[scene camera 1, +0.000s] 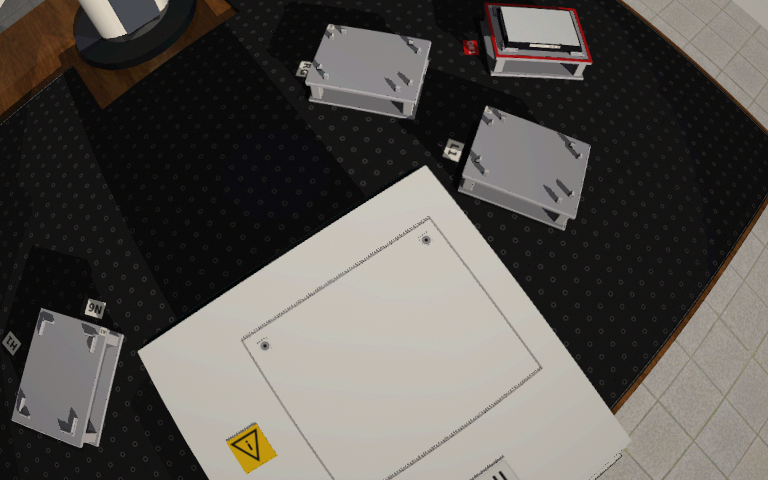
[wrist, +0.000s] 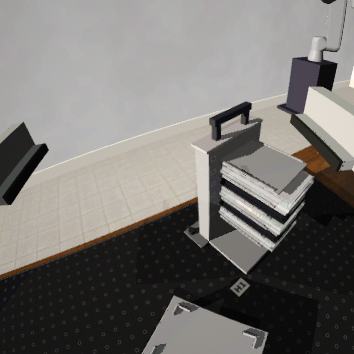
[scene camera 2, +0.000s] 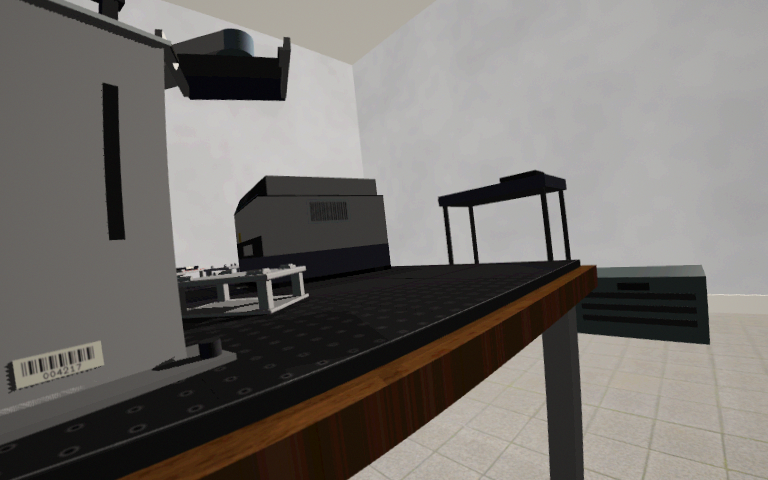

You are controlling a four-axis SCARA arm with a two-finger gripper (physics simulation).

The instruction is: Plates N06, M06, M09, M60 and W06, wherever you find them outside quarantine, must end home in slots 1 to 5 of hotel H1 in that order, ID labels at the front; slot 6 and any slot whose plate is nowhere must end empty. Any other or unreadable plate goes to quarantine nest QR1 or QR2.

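Places are measured from the arm's base along level axes (x ahead, y left, z up), in centimetres.
Where they show: gripper, between the fingertips: (wrist: 162,114) (scene camera 2: 225,39); arm's base, origin of its link: (scene camera 1: 136,19).
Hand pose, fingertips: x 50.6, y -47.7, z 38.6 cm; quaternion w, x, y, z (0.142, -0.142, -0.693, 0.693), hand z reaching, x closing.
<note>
Each offset is from my fingertips to the top centre of the thing. "*": to the spot under its first point.
My gripper (scene camera 2: 233,79) (wrist: 162,114) is open and empty, its fingers wide apart, raised high near the top of hotel H1. Hotel H1 (scene camera 2: 141,169) (wrist: 204,195) has a tall grey back wall and a black handle. Several stacked plates {* dx -14.2, dy -6.0, dz -21.2 cm} (wrist: 250,205) sit in it with dark gaps between some; their IDs are unreadable. A plate {dx +6.2, dy +94.3, dz -30.9 cm} (scene camera 1: 540,28) with a pale lid lies in red-rimmed nest QR1 {dx +6.2, dy +94.3, dz -31.7 cm} (scene camera 1: 543,58); its front label is too small to read. Nest N6 {dx +1.6, dy +6.7, dz -31.7 cm} (scene camera 1: 62,373) (wrist: 215,335), nest RG {dx -6.1, dy +69.0, dz -31.3 cm} (scene camera 1: 368,62) and nest L1 {dx +20.8, dy +74.5, dz -31.3 cm} (scene camera 1: 526,164) bear no plate. QR2 does not show.
A large off-white instrument {dx +31.6, dy +37.9, dz -12.1 cm} (scene camera 1: 362,316) stands between nest N6 and nest L1. A grey instrument (scene camera 2: 317,226) stands farther back on the table. The arm's round base (scene camera 1: 135,45) is at upper left in the first scene view. A dark cabinet (scene camera 2: 645,305) stands beyond the table.
</note>
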